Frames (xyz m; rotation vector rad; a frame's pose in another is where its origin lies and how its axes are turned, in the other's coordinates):
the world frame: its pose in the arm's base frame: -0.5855 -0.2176 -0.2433 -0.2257 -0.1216 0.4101
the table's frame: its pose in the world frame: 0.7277 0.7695 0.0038 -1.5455 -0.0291 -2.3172
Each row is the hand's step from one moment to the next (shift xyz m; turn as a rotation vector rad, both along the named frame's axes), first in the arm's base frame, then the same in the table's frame.
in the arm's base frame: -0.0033 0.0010 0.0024 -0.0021 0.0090 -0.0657
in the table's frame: 0.0031 -0.0027 -0.0006 -0.0611 -0.0132 -0.0222
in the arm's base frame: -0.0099 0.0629 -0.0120 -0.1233 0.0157 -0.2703
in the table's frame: -0.0210 -0.0545 0.0281 -0.2067 -0.1139 -0.1812
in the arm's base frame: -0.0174 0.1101 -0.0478 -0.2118 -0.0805 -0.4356
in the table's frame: -0.0612 -0.0975 0.0383 -0.3058 -0.1131 -0.3671
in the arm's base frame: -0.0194 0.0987 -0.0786 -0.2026 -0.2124 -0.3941
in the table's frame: -0.0861 -0.0926 0.0174 -0.2428 -0.0052 -0.4272
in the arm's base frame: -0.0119 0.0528 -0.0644 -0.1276 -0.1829 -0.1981
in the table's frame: -0.0659 -0.0523 -0.0007 -0.0967 0.0373 -0.2797
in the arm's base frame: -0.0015 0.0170 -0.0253 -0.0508 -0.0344 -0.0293
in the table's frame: -0.0262 -0.0156 -0.0005 -0.0016 -0.0101 -0.0672
